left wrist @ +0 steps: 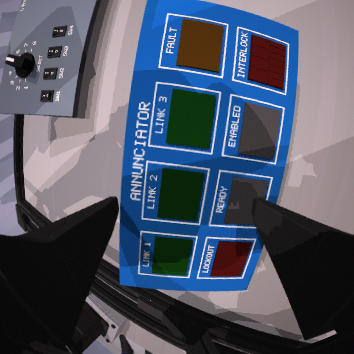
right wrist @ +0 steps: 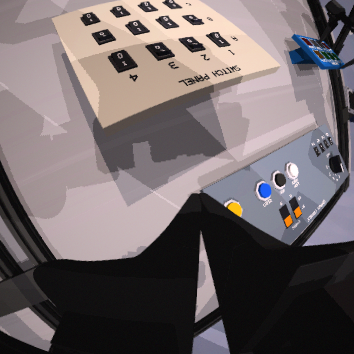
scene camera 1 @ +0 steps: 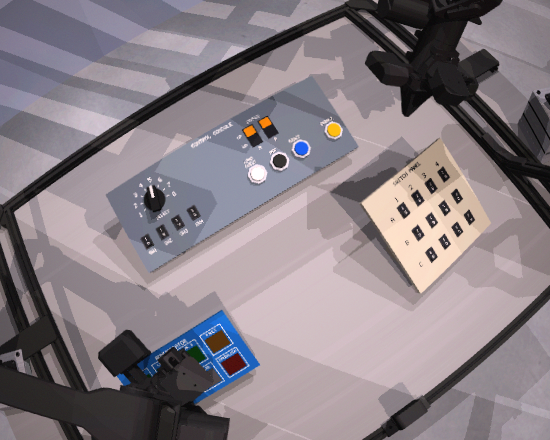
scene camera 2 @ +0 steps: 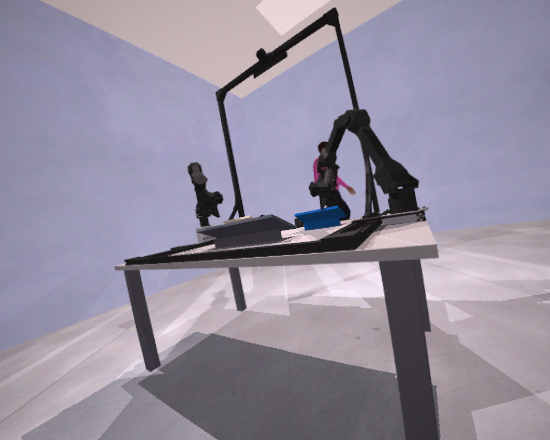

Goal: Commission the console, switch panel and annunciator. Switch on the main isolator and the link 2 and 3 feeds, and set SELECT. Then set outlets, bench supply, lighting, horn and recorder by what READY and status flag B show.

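Frame: origin at the left arm's base, x ahead, y left, z up, level; millimetres.
Where they show: left gripper, fingertip midpoint: (left wrist: 185, 204) (right wrist: 329, 54) (scene camera 2: 324, 212); right gripper, fingertip midpoint: (right wrist: 197, 199) (scene camera 1: 405, 115) (scene camera 2: 219, 217); left arm's base, origin of the base link: (left wrist: 94, 318) (right wrist: 350, 100) (scene camera 2: 404, 211); right arm's base, origin of the base link: (scene camera 2: 205, 226).
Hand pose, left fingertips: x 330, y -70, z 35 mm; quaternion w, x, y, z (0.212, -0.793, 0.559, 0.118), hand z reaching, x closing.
Each offset is from my left fingertips to the top centre of the thing. "spot": to the spot under its first point.
The grey control console (scene camera 1: 215, 185) (left wrist: 30, 107) has a SELECT knob @(56 mm ahead, 279 mm left, 38 mm up) (scene camera 1: 154, 197) with its pointer near 5. Its two status flags (scene camera 1: 252, 135) (scene camera 1: 268, 126) show orange at their upper ends. The cream switch panel (scene camera 1: 382, 207) (right wrist: 115, 100) carries rows of black rocker switches; their positions are hard to read. The blue annunciator @(26 mm ahead, 11 mm left, 19 mm up) (scene camera 1: 235, 327) (left wrist: 135, 90) has dark-looking lamps; its READY lamp @(spot: 15 mm ahead, 29 mm right, 14 mm down) (left wrist: 242, 200) is grey. My left gripper (left wrist: 185, 204) is open and empty above the annunciator. My right gripper (right wrist: 197, 199) (scene camera 1: 407, 112) is shut and empty, raised beyond the switch panel's upper edge.
On the console are a white button @(227 mm ahead, 273 mm left, 4 mm up) (scene camera 1: 257, 174), a black button @(268 mm ahead, 283 mm left, 4 mm up) (scene camera 1: 279, 160), a blue button @(309 mm ahead, 293 mm left, 4 mm up) (scene camera 1: 301, 148) and a yellow button @(373 mm ahead, 309 mm left, 4 mm up) (scene camera 1: 333, 130). SW1 to SW4 sit below the knob. Black frame rails edge the table. A person (scene camera 2: 317, 170) stands behind the left arm in scene camera 2.
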